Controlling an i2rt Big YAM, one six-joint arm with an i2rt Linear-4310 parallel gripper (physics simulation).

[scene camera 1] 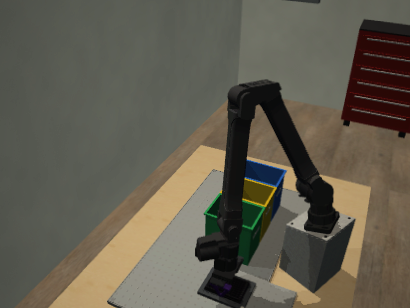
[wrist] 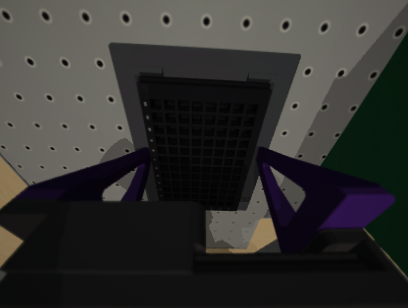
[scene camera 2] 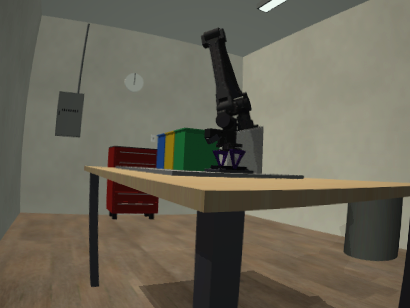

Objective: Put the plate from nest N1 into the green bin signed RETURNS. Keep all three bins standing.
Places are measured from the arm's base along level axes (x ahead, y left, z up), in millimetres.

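Where they show: gripper, fingertip midpoint: [scene camera 1: 225, 285] [wrist: 203, 153] [scene camera 2: 227, 168]; arm's base, origin of the base link: [scene camera 1: 322, 222] [scene camera 2: 246, 130].
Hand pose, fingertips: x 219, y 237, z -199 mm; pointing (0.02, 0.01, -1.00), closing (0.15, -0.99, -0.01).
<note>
Each offset is from my fingertips to the top centre of the thing. Level surfaces: height alone.
A black well plate {dx -6, dy +1, dz +10 mm} [wrist: 205, 120] [scene camera 1: 241, 289] lies flat in a dark grey nest {dx -6, dy +1, dz -1 mm} [wrist: 200, 62] [scene camera 1: 202, 291]. Labels for N1 and RETURNS are not readable. My gripper [wrist: 203, 153] [scene camera 1: 223, 287] [scene camera 2: 229, 166] is open and points down, with nothing held. Its purple fingertips are low over the nest, one at each long side of the plate in the wrist view; whether they touch it cannot be told. The green bin {dx +70, dy -181, dz +164 mm} [scene camera 1: 250, 245] [scene camera 2: 192, 150] [wrist: 382, 130] stands upright close behind the nest in scene camera 1, partly hidden by my arm.
A yellow bin {dx +80, dy -313, dz +164 mm} [scene camera 1: 261, 192] [scene camera 2: 169, 150] and a blue bin {dx +91, dy -444, dz +164 mm} [scene camera 1: 267, 173] [scene camera 2: 160, 151] stand upright in a row behind the green one. The arm's grey pedestal [scene camera 1: 322, 262] [scene camera 2: 254, 145] stands to the right. A perforated grey board {dz -16 mm} [scene camera 1: 170, 260] lies under bins and nest.
</note>
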